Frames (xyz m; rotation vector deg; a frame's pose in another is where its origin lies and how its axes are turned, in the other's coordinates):
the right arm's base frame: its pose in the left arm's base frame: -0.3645 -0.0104 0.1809 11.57 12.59 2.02
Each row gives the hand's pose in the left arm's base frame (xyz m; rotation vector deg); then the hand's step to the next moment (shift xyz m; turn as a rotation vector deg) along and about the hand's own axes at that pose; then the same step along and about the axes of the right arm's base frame.
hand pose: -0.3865 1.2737 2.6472 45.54 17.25 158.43
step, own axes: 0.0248 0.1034 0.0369 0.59 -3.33 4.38
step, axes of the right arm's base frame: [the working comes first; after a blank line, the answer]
step, axes of the left arm's base frame: -0.0188 -0.0860 0.0701 2.49 3.89 3.05

-0.0382 -0.0698 0.0796 2.00 4.40 2.70
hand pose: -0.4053 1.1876 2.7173 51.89 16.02 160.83
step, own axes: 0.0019 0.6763 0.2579 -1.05 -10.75 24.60
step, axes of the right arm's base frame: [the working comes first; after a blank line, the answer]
step, axes of the left arm's base frame: 0.0757 -0.6214 0.3633 16.58 13.18 16.53

-0.0388 -0.5357 0.4852 13.41 16.04 16.87
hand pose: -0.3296 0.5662 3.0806 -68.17 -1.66 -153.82
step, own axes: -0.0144 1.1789 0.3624 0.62 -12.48 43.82
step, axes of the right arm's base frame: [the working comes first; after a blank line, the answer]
step, axes of the left arm's base frame: 0.5030 -1.1151 0.1579 29.21 16.50 30.84

0.3938 -1.0662 0.4790 22.86 22.04 32.68
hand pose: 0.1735 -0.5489 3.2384 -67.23 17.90 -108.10
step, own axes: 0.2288 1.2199 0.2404 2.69 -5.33 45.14
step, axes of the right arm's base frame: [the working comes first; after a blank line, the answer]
step, axes of the left arm's base frame: 0.8148 -0.8468 -0.4663 33.78 10.95 28.50

0.8460 -0.9340 -0.1012 27.50 16.07 32.53
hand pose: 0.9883 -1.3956 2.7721 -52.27 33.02 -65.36
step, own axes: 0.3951 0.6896 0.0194 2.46 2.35 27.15
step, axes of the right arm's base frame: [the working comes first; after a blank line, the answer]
step, axes of the left arm's base frame: 0.5028 -0.2719 -0.5525 23.45 6.54 12.48

0.5927 -0.3847 -0.3644 20.59 8.64 15.81
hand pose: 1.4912 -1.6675 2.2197 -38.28 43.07 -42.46
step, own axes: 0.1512 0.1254 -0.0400 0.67 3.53 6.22
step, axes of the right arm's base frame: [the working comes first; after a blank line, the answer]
step, axes of the left arm's base frame: 0.0888 -0.0582 -0.1700 6.45 3.10 0.57

0.1195 -0.0926 -0.1316 6.35 3.07 1.36
